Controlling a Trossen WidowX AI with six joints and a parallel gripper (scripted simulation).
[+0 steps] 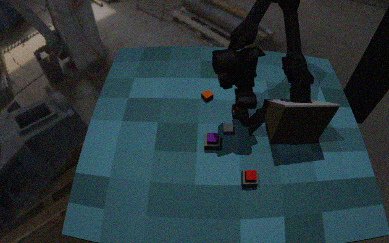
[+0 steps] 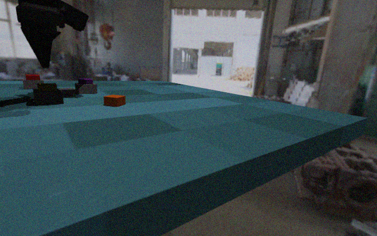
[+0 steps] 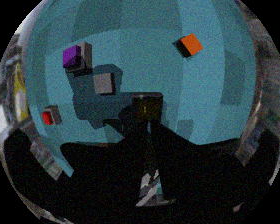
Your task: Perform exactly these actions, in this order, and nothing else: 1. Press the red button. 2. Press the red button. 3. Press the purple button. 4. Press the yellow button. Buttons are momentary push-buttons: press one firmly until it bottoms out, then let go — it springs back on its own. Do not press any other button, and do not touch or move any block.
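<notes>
The yellow button lies 40 mm below my gripper tip. From my gripper tip the other things lie so: orange block 120 mm ahead, 70 mm to the right, 60 mm below; then purple button 90 mm ahead, 130 mm to the left, 40 mm below; then grey block 40 mm ahead, 70 mm to the left, 60 mm below.
</notes>
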